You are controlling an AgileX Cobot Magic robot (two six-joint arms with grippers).
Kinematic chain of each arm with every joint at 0, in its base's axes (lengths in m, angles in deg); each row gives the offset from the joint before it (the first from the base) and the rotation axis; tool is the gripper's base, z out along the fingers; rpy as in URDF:
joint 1: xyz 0 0 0.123 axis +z
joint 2: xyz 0 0 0 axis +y
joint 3: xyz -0.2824 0 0.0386 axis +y
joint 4: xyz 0.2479 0 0.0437 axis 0.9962 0 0.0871
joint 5: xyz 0 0 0 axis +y
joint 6: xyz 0.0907 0 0.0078 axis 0.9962 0 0.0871
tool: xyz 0 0 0 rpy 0 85 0
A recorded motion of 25 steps. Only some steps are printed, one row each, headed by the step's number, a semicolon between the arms.
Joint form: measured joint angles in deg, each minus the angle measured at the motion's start. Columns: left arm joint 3, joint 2, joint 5, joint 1, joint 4, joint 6; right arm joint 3, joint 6, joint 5, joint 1, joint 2, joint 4.
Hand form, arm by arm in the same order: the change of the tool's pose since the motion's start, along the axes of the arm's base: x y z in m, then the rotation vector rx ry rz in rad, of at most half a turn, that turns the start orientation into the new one. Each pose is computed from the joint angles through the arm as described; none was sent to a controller.
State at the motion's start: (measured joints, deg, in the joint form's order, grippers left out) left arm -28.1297 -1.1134 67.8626 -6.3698 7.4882 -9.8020; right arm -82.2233 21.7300 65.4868 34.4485 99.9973 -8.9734
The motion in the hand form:
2: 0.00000 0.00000 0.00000 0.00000 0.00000 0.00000; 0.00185 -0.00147 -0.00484 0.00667 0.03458 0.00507
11: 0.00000 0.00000 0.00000 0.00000 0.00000 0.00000; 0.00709 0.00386 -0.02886 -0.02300 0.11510 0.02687
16: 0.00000 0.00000 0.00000 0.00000 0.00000 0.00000; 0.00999 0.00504 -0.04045 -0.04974 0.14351 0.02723
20: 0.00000 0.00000 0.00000 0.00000 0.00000 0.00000; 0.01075 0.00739 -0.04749 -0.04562 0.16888 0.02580
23: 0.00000 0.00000 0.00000 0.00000 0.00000 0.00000; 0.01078 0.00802 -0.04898 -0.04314 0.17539 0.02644
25: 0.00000 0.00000 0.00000 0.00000 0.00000 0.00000; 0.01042 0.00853 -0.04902 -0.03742 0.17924 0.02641
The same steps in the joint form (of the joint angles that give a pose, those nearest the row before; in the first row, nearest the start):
2: 0.00 0.00 0.00 0.00 0.00 0.00; 0.00 -1.59 0.53 -0.77 0.70 1.80
11: 0.00 0.00 0.00 0.00 0.00 0.00; 0.00 -3.49 1.35 -0.86 4.46 3.30
16: 0.00 0.00 0.00 0.00 0.00 0.00; 0.00 -3.49 1.73 -0.86 6.28 2.89
20: 0.00 0.00 0.00 0.00 0.00 0.00; 0.00 -3.71 1.73 -0.86 7.36 3.94
23: 0.00 0.00 0.00 0.00 0.00 0.00; 0.00 -3.85 1.73 -0.86 7.58 4.29
25: 0.00 0.00 0.00 0.00 0.00 0.00; 0.00 -3.96 1.73 -0.86 7.58 4.71

